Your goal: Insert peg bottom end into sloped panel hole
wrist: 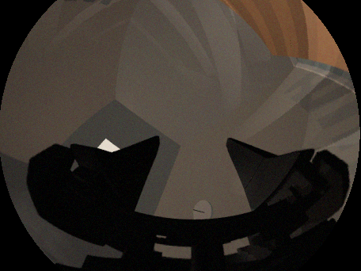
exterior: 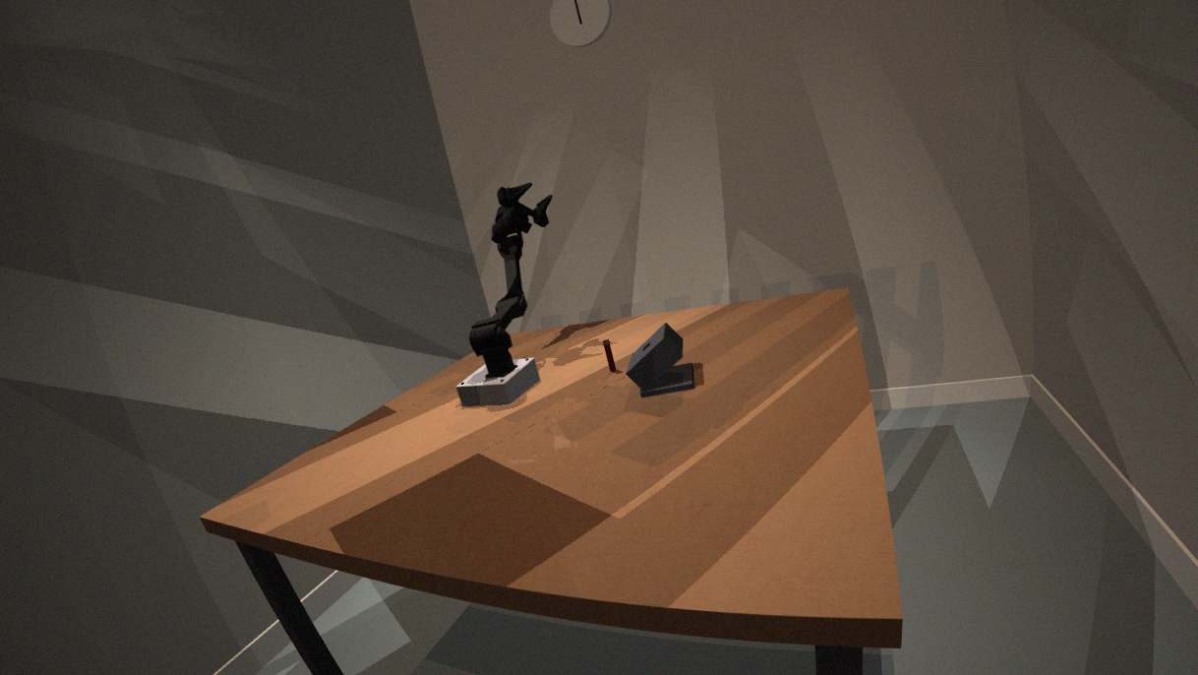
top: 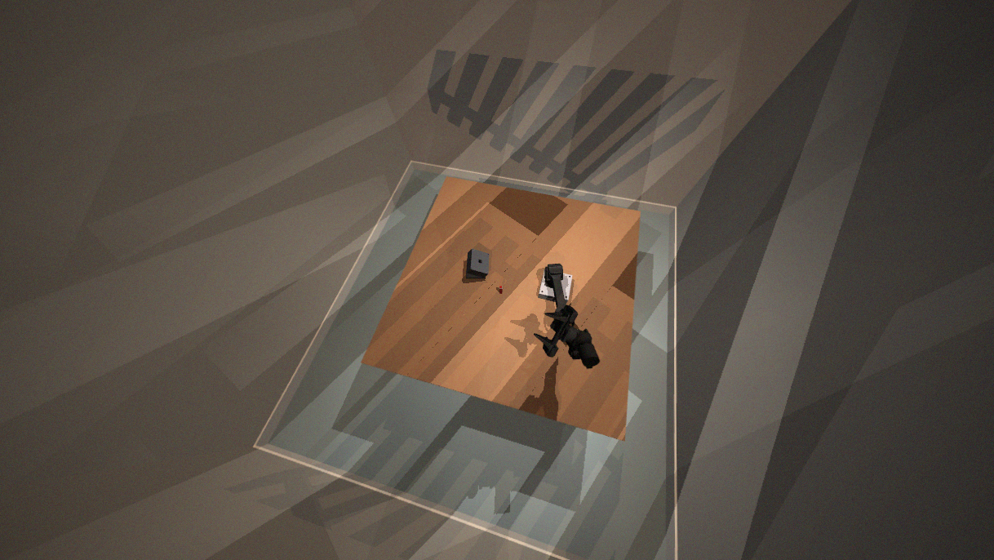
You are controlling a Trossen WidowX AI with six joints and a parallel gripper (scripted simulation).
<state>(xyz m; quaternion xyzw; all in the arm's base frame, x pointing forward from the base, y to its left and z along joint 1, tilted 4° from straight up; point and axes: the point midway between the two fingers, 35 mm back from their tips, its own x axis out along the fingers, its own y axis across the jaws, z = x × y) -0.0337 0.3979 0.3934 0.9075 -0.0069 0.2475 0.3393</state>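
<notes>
The red peg lies 430 mm below my gripper tip, 250 mm to the right of it and 240 mm ahead of it. Also, from my gripper tip: dark grey sloped panel 430 mm below, 420 mm ahead, 350 mm to the right.
</notes>
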